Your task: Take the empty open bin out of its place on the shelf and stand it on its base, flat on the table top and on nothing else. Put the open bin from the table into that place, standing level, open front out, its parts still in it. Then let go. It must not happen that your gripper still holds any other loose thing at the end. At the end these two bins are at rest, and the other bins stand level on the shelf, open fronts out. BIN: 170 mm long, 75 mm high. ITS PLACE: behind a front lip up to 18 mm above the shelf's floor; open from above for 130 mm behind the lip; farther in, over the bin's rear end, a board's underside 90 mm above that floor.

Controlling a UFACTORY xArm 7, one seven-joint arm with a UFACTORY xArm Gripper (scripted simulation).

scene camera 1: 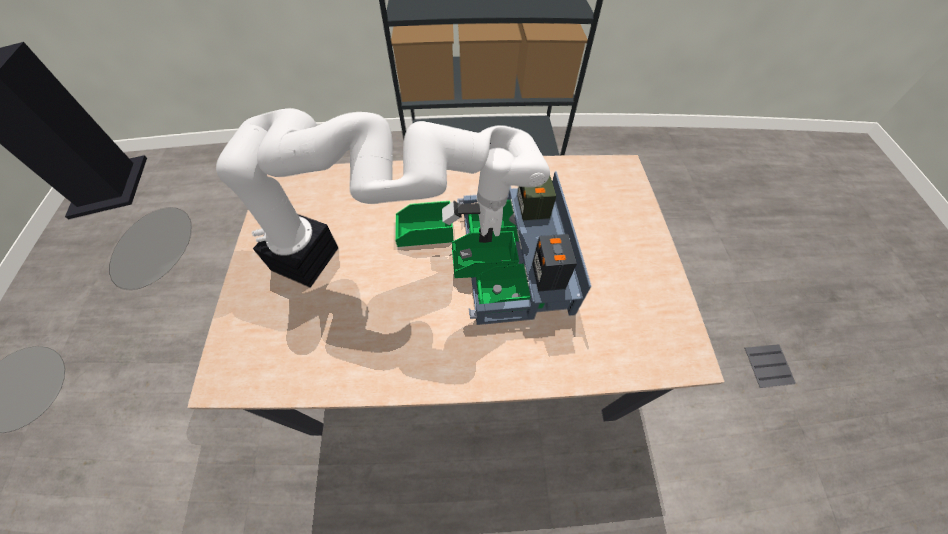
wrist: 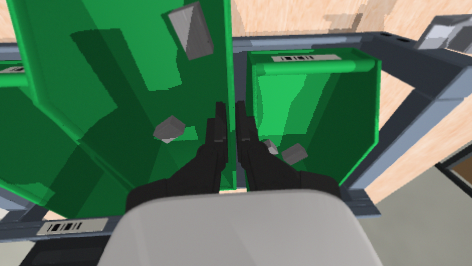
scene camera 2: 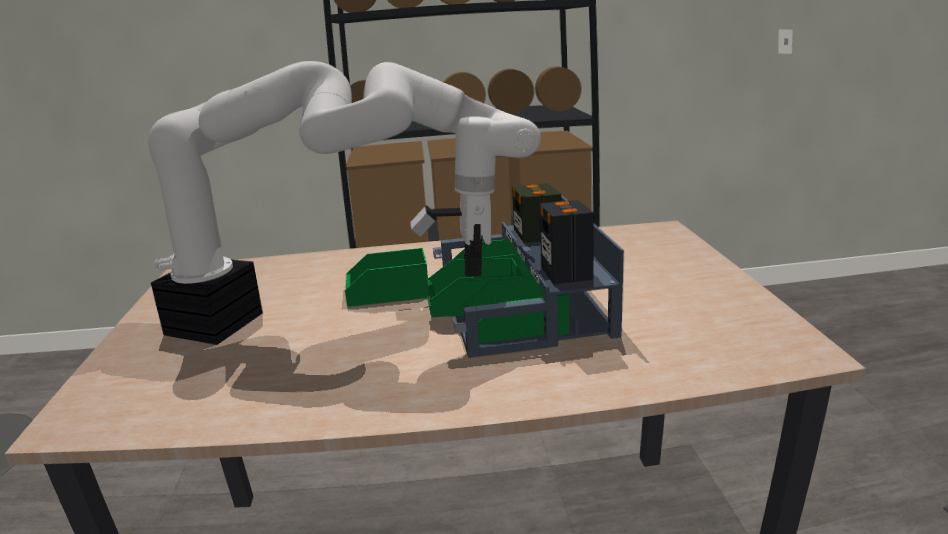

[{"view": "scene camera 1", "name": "gripper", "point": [484, 239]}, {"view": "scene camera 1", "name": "green bin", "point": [503, 247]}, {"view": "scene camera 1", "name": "green bin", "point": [419, 216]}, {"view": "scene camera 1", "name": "green bin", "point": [512, 278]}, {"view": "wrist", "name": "gripper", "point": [230, 114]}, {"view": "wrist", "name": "green bin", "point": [108, 80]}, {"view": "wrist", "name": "green bin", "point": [334, 116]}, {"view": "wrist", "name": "green bin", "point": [52, 169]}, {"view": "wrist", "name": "grey part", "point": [192, 30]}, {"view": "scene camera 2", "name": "gripper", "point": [472, 274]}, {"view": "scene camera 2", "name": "green bin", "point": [455, 288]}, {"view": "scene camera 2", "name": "green bin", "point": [392, 276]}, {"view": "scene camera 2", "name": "green bin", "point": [499, 248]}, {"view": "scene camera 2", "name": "green bin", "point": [532, 324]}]
